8 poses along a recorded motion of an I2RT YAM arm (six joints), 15 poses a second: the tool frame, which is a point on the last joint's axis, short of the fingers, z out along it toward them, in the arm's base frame.
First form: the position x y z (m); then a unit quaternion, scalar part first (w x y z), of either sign.
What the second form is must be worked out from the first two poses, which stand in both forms.
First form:
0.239, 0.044, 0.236, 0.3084, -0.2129, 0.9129, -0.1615
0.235, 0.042, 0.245, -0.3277, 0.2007, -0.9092, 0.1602
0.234, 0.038, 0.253, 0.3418, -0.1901, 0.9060, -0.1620
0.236, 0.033, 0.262, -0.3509, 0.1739, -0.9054, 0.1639
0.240, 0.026, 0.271, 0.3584, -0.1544, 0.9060, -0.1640
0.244, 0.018, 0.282, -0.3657, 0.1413, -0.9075, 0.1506
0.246, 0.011, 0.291, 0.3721, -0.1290, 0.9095, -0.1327
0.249, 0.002, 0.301, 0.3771, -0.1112, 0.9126, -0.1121
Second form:
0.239, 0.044, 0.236, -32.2, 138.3, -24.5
0.235, 0.042, 0.245, -30.1, 136.4, -24.0
0.234, 0.038, 0.253, -28.3, 135.0, -24.1
0.236, 0.033, 0.262, -25.8, 134.3, -24.3
0.240, 0.026, 0.271, -22.8, 133.9, -24.2
0.244, 0.018, 0.282, -20.8, 133.7, -22.2
0.246, 0.011, 0.291, -18.9, 133.6, -19.5
0.249, 0.002, 0.301, -16.3, 133.7, -16.4

